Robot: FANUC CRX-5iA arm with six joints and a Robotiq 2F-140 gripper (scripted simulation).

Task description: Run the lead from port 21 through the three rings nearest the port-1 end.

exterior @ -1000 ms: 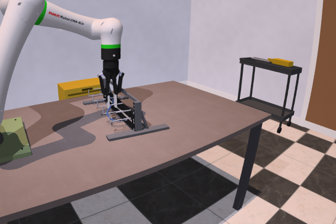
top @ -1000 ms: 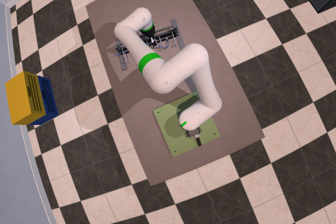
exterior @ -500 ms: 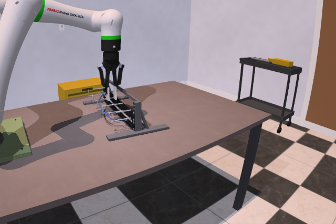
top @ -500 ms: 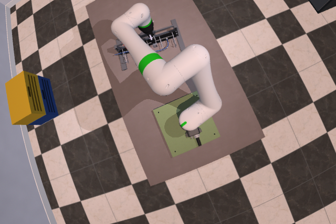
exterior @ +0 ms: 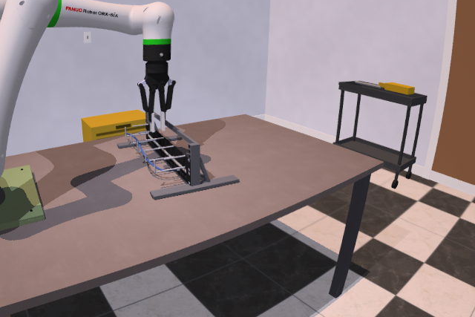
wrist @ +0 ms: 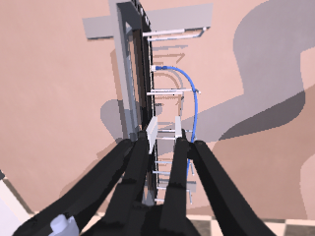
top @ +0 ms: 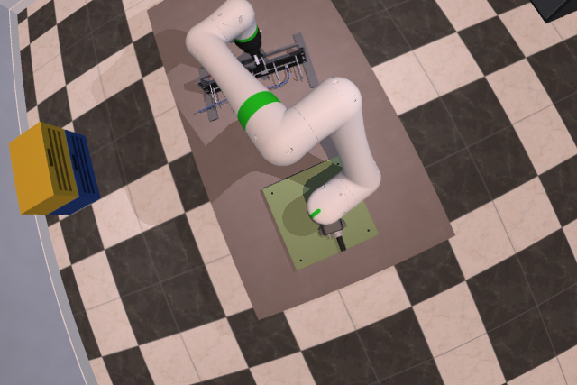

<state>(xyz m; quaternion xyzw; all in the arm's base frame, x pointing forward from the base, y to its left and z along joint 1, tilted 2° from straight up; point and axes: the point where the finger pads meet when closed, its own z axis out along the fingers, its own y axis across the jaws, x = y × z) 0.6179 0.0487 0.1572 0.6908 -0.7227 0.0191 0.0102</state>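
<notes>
My hand is 60 mm short of the black patch-panel rack, 50 mm to the right of it and 110 mm above it.
</notes>
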